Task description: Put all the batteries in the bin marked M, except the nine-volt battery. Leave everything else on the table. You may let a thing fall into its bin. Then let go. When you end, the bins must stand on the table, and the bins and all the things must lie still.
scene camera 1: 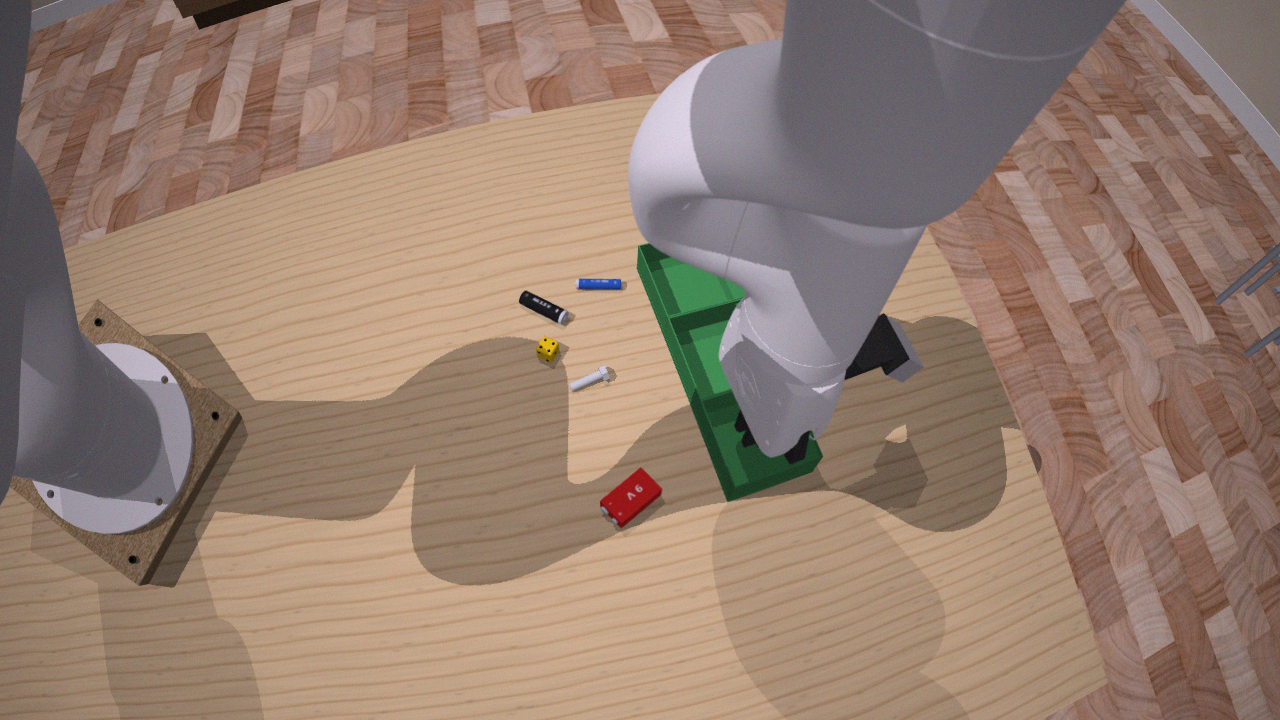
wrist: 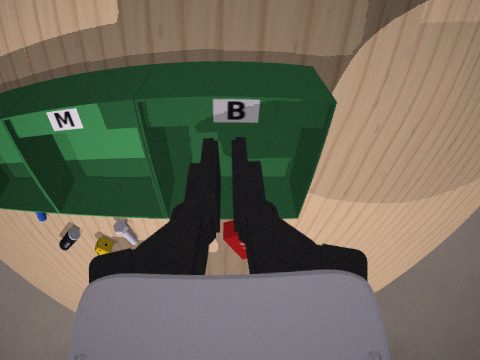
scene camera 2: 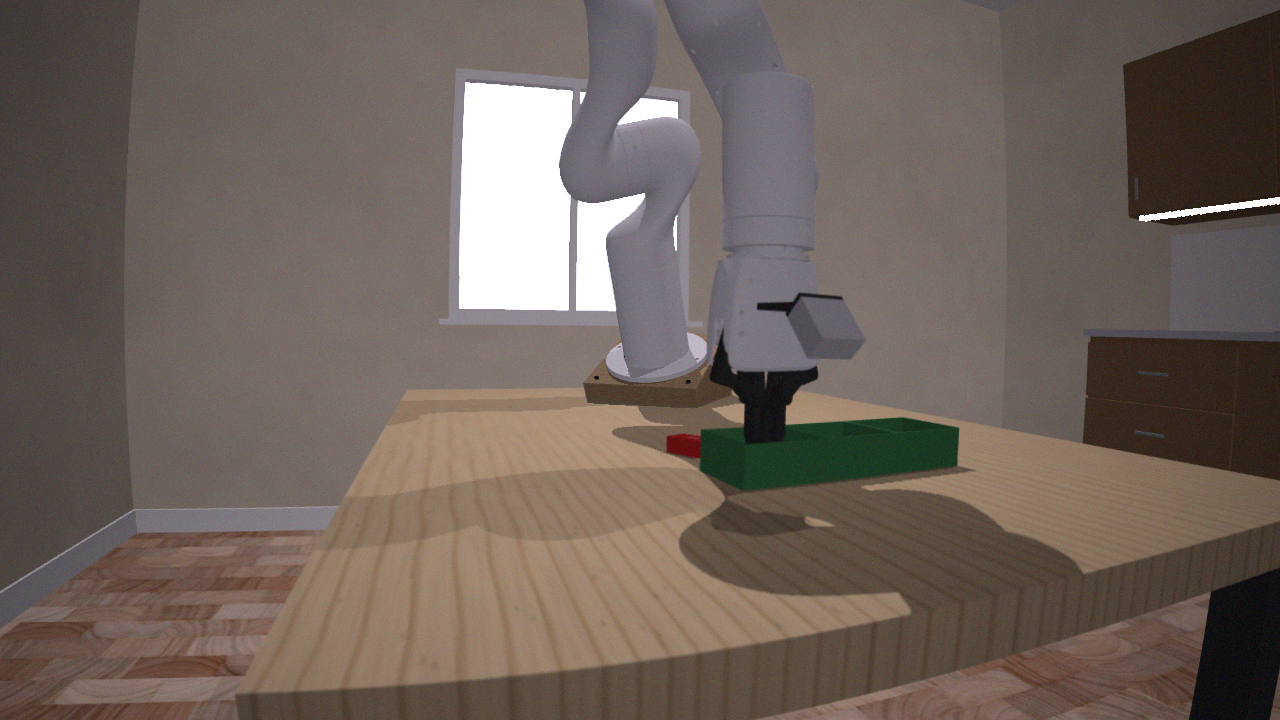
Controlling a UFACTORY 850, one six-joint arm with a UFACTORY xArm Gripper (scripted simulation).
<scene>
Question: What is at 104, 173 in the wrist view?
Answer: A green three-part bin.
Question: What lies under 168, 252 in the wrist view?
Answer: My gripper.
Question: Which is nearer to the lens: the green three-part bin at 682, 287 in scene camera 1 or the red nine-volt battery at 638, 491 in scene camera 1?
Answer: The red nine-volt battery.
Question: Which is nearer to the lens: the black battery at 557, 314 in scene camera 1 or the red nine-volt battery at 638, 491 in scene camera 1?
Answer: The red nine-volt battery.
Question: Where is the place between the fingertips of my gripper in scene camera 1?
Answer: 754, 431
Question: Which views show my gripper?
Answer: Scene camera 1, the wrist view and scene camera 2: all of them.
</scene>
